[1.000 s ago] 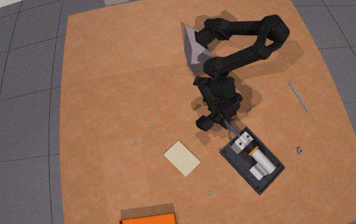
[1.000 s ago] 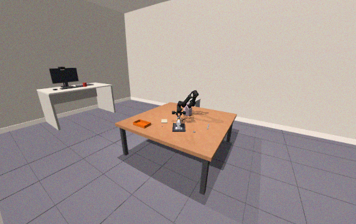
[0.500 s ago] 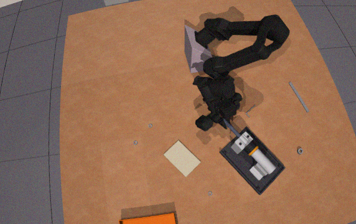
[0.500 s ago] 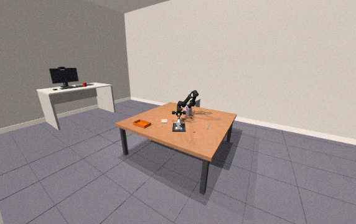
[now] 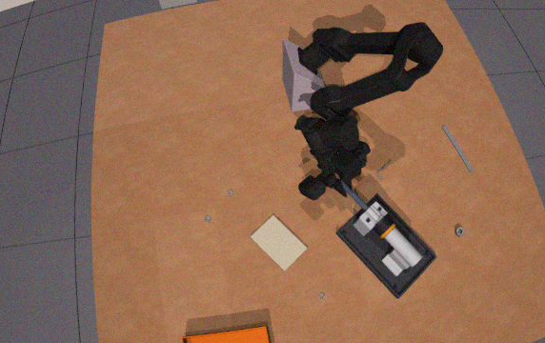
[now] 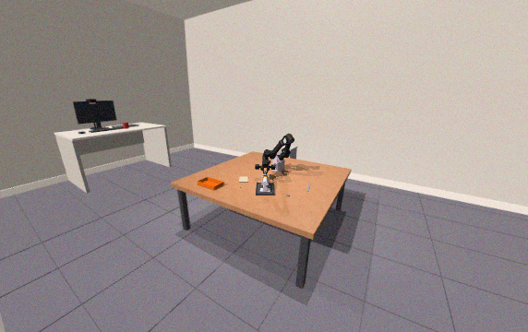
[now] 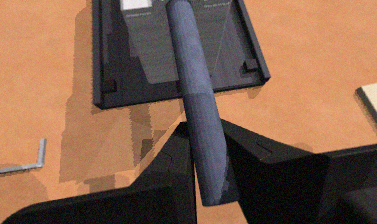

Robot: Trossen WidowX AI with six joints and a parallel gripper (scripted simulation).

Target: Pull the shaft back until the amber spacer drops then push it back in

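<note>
My gripper tip is now 40 mm short of the shaft, 30 mm to the right of it and 20 mm below it. Also, from my gripper tip: amber spacer (100 mm ahead, 80 mm to the left, 20 mm above); then metal bar (370 mm to the left, 140 mm behind, 50 mm below); then cream pad (170 mm to the right, 100 mm ahead, 50 mm below).
</note>
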